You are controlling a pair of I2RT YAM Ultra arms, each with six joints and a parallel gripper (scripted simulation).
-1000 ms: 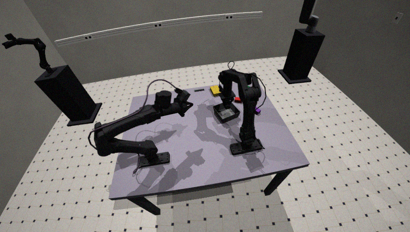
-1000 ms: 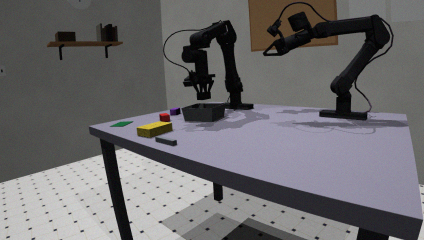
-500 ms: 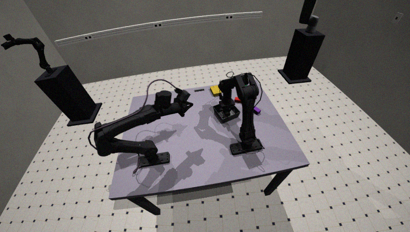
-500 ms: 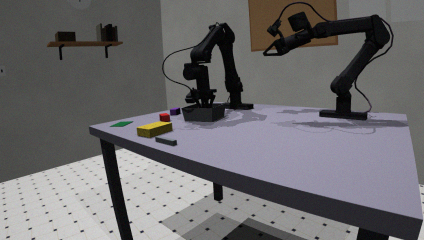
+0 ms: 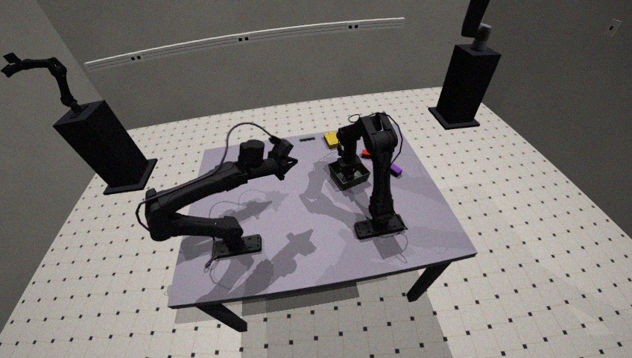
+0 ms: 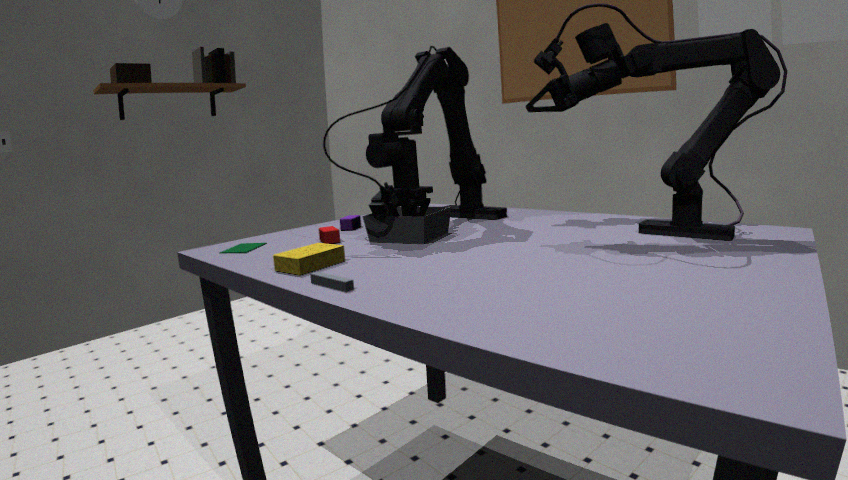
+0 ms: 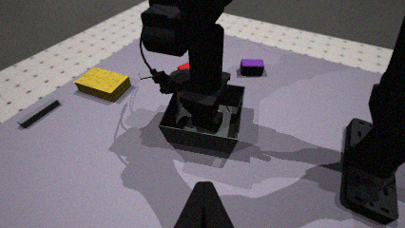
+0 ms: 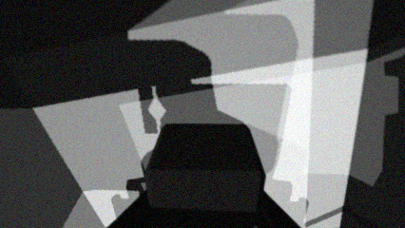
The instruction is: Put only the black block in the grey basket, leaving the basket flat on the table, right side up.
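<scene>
Now: the black block right at my right hand. From my right hand the other things lie so: grey basket right at my right hand; then red block 13 cm ahead, 13 cm to the right; then purple block 1 cm behind, 24 cm to the right.
</scene>
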